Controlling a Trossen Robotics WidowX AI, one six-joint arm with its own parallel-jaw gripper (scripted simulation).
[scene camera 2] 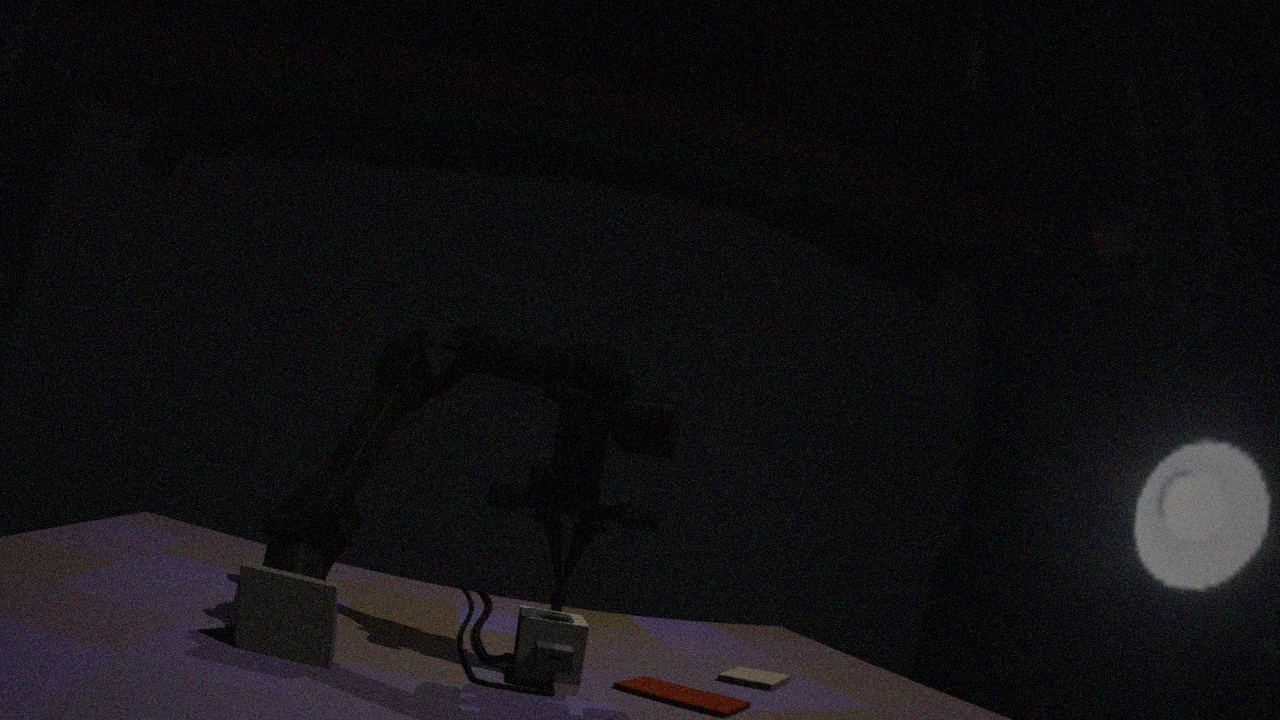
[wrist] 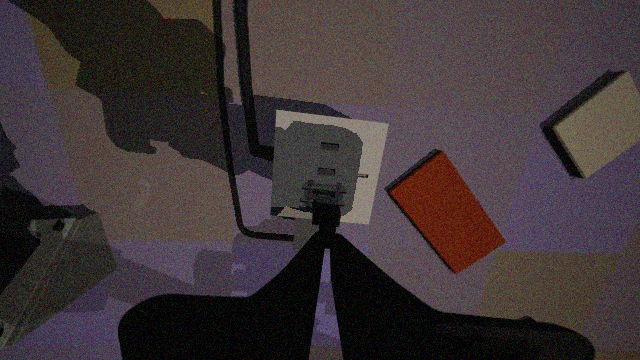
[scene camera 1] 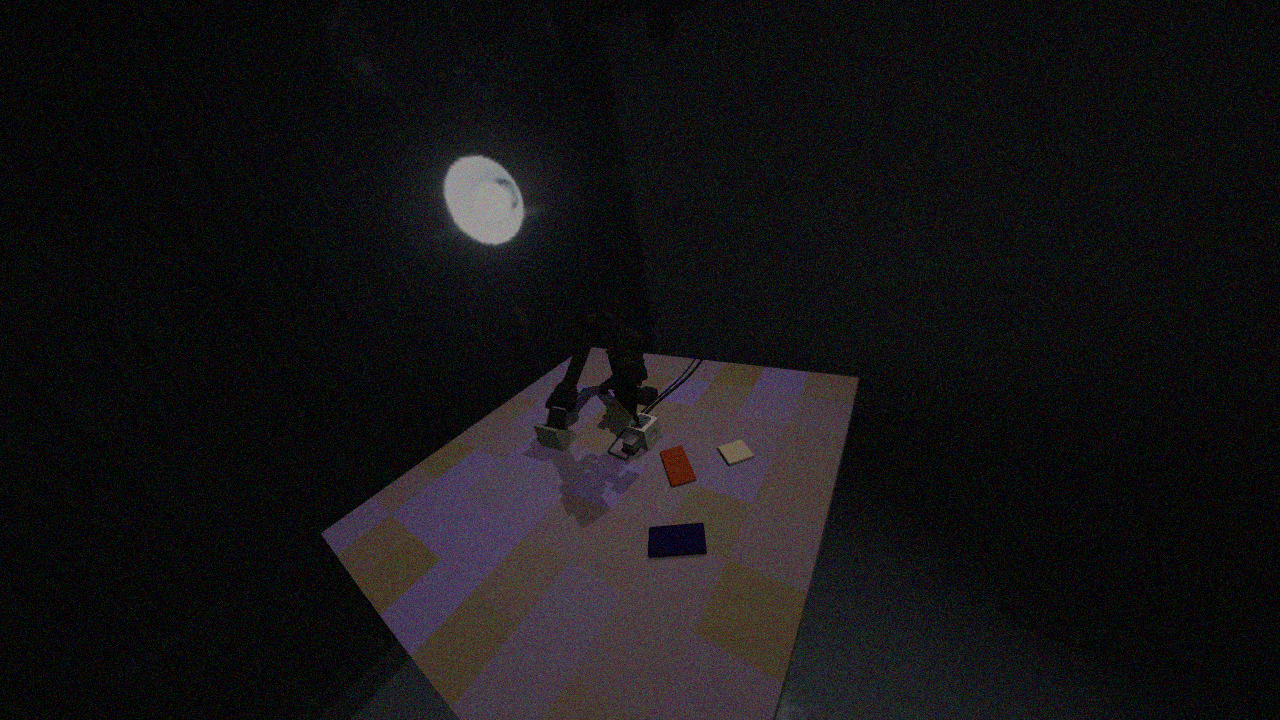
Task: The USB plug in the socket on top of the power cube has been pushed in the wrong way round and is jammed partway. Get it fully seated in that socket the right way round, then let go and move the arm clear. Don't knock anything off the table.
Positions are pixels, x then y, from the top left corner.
Scene:
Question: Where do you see a dark blue slab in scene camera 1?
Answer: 685,539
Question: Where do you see a black USB plug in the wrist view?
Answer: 326,214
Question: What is the gripper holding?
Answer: A black USB plug.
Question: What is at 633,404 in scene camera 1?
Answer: The gripper.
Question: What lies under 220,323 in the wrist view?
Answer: The gripper.

